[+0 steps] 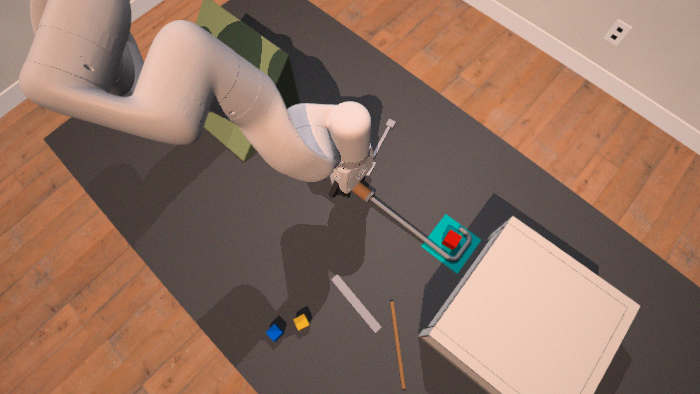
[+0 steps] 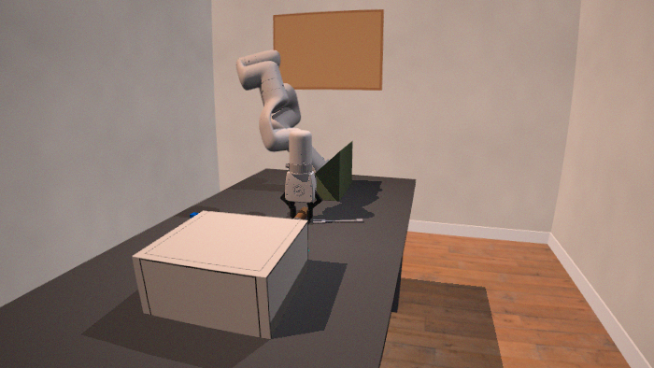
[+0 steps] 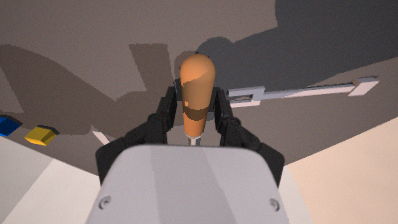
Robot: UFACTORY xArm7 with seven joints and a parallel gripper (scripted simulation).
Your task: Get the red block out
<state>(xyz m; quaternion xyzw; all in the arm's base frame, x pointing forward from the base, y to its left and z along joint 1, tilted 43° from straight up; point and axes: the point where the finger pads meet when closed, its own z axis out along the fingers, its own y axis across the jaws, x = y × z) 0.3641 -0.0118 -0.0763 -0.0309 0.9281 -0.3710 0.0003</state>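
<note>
Now: hand 2 cm past the grey forked tool, 13 cm to the right of it and 2 cm above it. Round my hand: teal square (27 cm ahead, 5 cm to the left, 2 cm below); then red block (26 cm ahead, 5 cm to the left, 1 cm below); then hook tool (13 cm ahead, 4 cm to the left, 1 cm below).
</note>
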